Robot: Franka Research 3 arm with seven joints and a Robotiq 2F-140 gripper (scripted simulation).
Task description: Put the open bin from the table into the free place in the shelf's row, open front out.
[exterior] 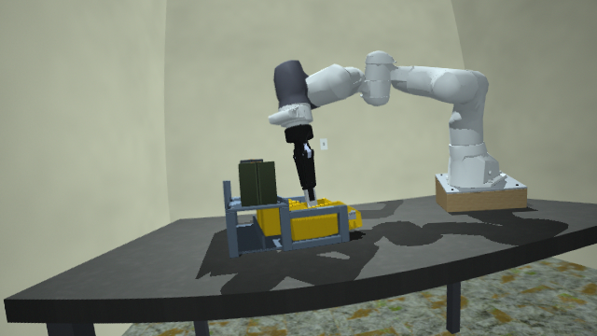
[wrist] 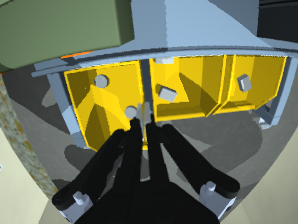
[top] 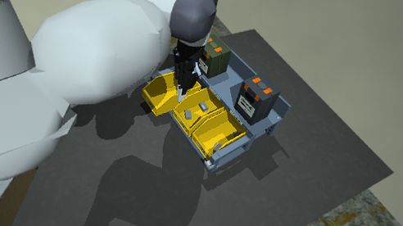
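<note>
Right now my hand is 150 mm short of the green box, 60 mm below it and 40 mm to the right of it. The rest, counted from my hand: dark grey box (190 mm to the right, 130 mm ahead, 70 mm above).
</note>
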